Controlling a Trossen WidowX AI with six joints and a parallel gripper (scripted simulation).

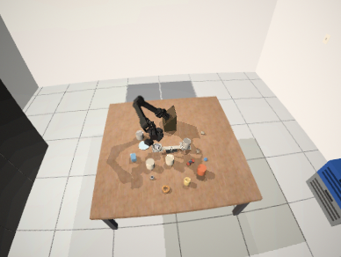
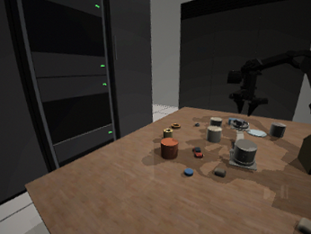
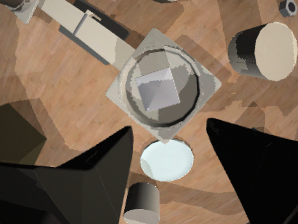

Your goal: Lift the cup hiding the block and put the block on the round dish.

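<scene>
My gripper tip is now 1 cm short of the grey block, 2 cm to the right of it and 4 cm above it. Also, from my gripper tip: blue block (5 cm ahead, 20 cm to the right, 11 cm below); then round pale blue dish (9 cm behind, 10 cm to the right, 12 cm below); then grey cup (19 cm behind, 15 cm to the right, 9 cm below).
</scene>
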